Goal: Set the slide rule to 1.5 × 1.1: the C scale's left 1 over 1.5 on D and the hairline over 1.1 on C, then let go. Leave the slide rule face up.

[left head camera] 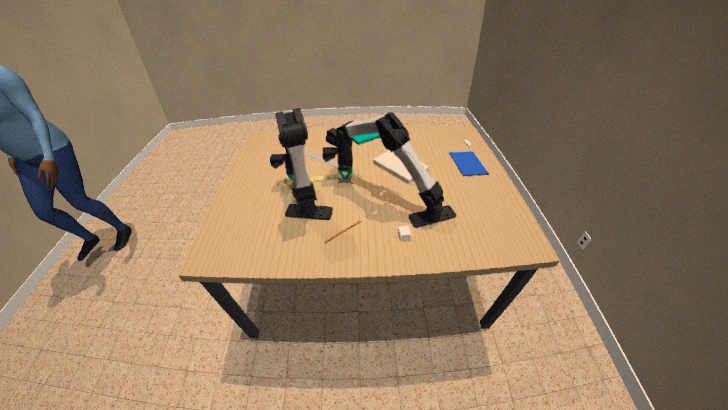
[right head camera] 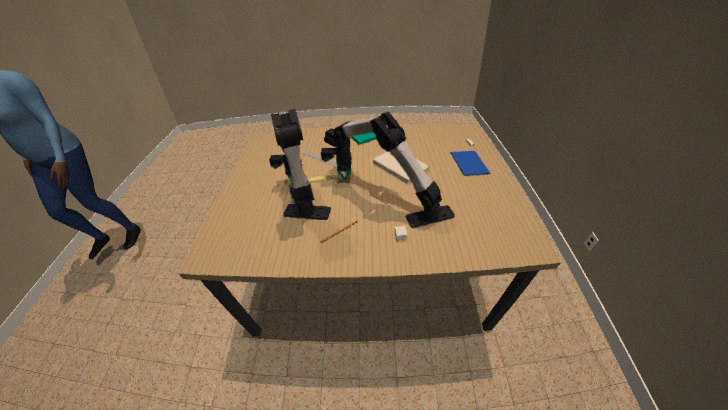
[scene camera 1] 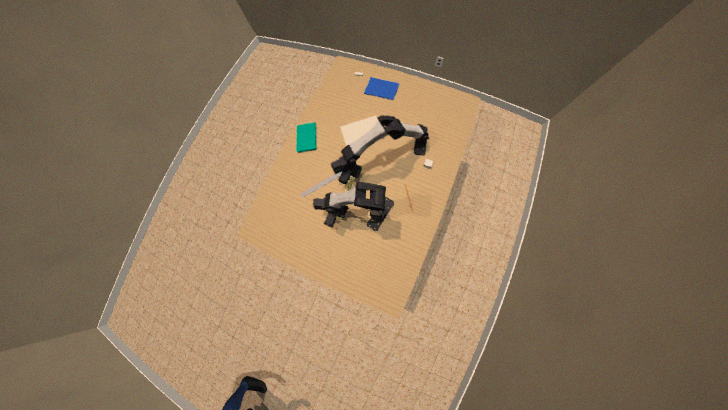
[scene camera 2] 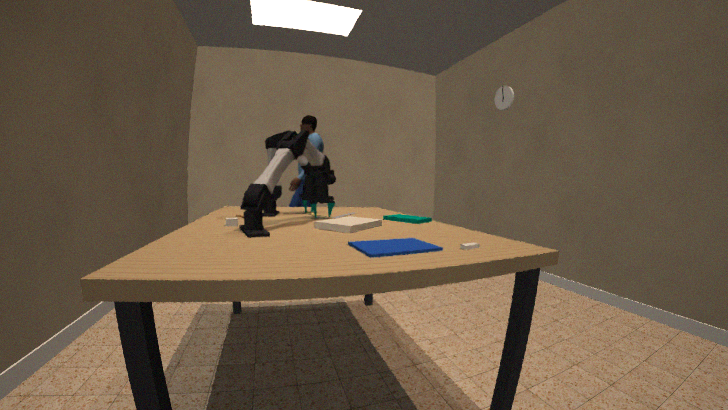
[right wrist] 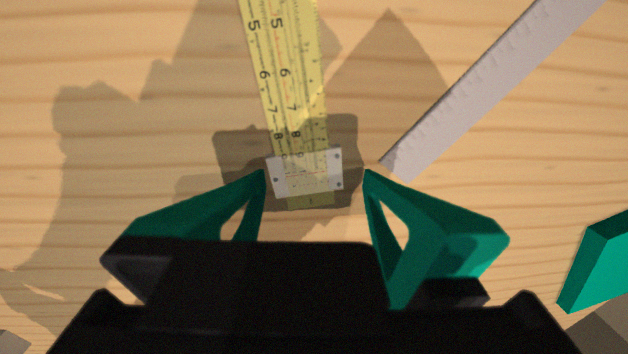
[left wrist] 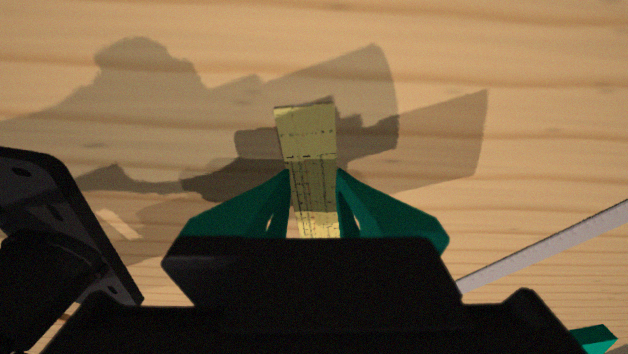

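The yellow slide rule lies face up on the table, scales showing. In the left wrist view the left-end marks of its slide and body look nearly in line. The clear cursor with pale metal side bars sits at the far end, just past the 9s. My left gripper is shut on the rule near its left end, a finger against each long edge. My right gripper is open, its fingers on either side of the cursor with gaps. The rule's middle is hidden in the left wrist view.
A grey ruler lies beside the slide rule, close to my right fingers. A cream block, green block, blue pad, orange stick and white cube lie around the arms. A person stands at the left.
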